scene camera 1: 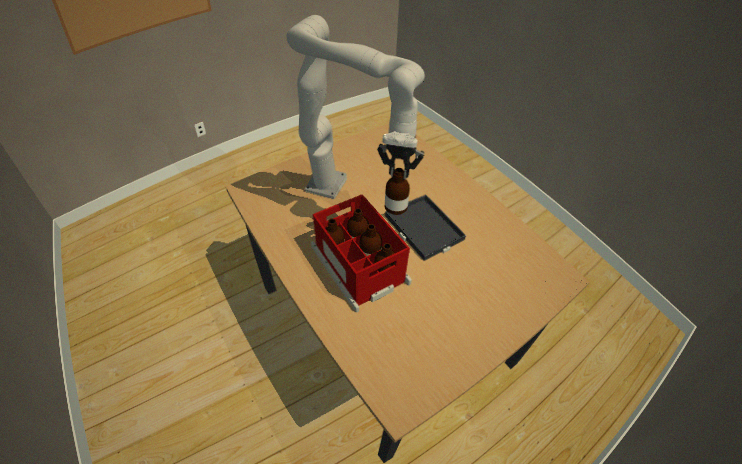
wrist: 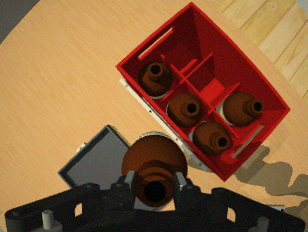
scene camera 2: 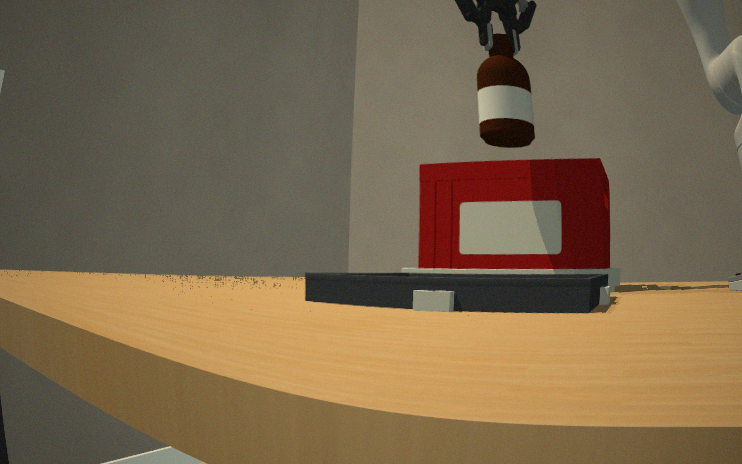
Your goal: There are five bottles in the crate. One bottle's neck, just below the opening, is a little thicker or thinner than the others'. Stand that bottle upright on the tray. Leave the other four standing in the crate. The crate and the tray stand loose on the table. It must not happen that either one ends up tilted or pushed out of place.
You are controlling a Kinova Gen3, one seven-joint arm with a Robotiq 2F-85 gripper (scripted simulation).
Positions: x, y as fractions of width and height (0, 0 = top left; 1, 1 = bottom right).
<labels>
tray: scene camera 1 0.57, 0.48; wrist 0.33, 0.69; scene camera 2 0.69, 0.63
bottle: scene camera 1 0.54, 0.41; wrist 0.50, 0.67; scene camera 2 0.68, 0.26
crate: scene camera 1 0.47, 0.57; wrist 0.74, 0.30; scene camera 2 0.74, 0.46
</labels>
